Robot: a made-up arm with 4 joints.
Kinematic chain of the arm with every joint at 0, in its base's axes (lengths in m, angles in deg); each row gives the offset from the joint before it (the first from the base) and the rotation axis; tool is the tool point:
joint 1: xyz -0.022 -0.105 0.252 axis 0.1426 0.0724 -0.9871
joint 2: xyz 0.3 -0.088 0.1 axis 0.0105 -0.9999 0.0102
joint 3: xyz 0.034 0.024 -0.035 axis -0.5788 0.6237 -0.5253
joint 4: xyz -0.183 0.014 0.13 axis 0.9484 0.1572 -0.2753
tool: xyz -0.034 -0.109 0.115
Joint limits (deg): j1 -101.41..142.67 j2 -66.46..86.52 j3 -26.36..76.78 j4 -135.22..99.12
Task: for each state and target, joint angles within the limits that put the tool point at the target. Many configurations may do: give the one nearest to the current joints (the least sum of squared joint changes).
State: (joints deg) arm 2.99 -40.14 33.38 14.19
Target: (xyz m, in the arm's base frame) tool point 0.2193 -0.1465 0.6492
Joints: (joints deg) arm -4.14 -16.15 14.79 -13.51
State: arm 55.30 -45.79 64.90 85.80
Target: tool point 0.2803 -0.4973 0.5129
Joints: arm 47.67 -62.10 41.88 36.54
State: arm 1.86 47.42 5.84 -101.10
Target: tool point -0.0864 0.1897 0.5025
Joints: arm -50.85 24.80 40.85 -89.12
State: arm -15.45 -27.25 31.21 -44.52
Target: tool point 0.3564 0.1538 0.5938
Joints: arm -19.99 -39.10 35.93 -42.36
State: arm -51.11 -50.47 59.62 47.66
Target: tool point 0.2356 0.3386 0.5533
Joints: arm -58.30 -66.46 28.68 0.44
